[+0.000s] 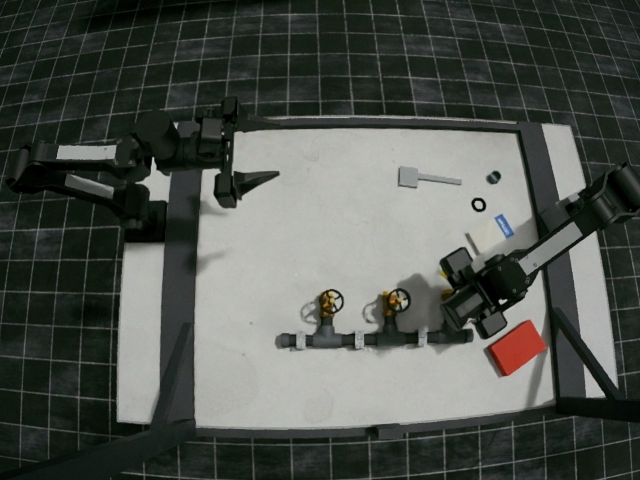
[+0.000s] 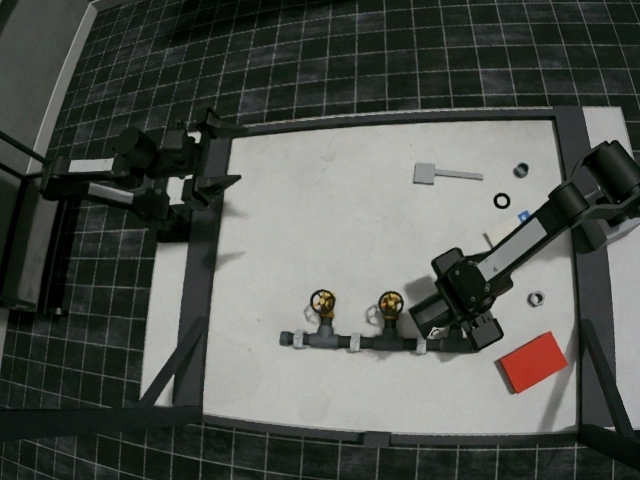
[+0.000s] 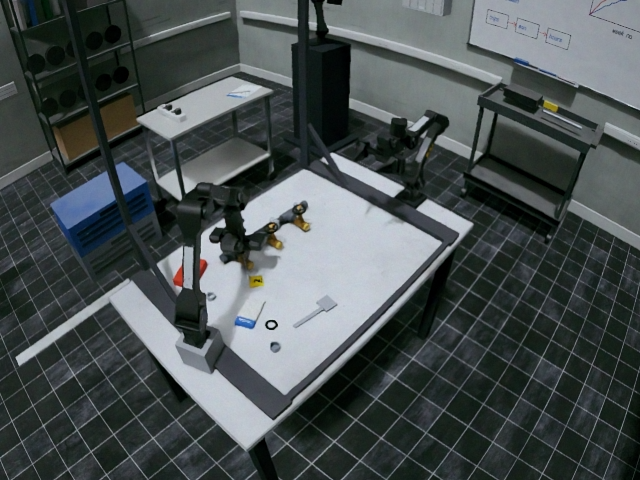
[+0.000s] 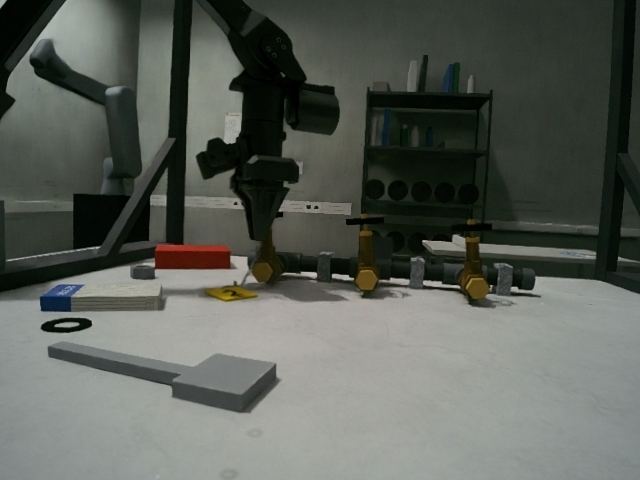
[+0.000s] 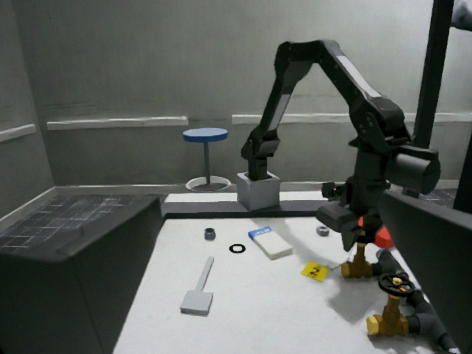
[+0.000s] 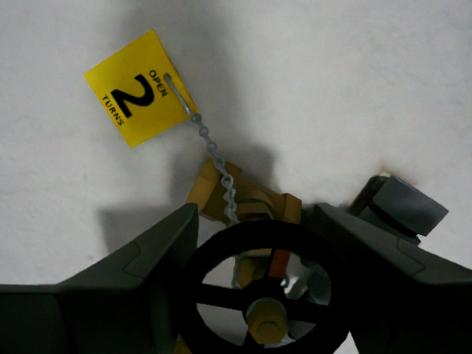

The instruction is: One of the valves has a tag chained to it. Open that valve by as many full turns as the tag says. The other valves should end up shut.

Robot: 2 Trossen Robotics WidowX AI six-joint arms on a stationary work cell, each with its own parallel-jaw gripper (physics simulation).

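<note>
Three brass valves with black handwheels stand on a dark pipe. A yellow tag reading "OPEN 2 TURNS" is chained to the end valve, nearest my right arm. My right gripper points down, shut on that valve's handwheel, one finger at each side of the rim. An orange mark shows beneath the wheel. The middle valve and far valve are untouched. My left gripper is open and empty, away from the pipe.
A red block lies beside the pipe's right end. A blue and cream block, a black ring, a grey paddle and a dark nut lie behind. Another nut lies near the red block.
</note>
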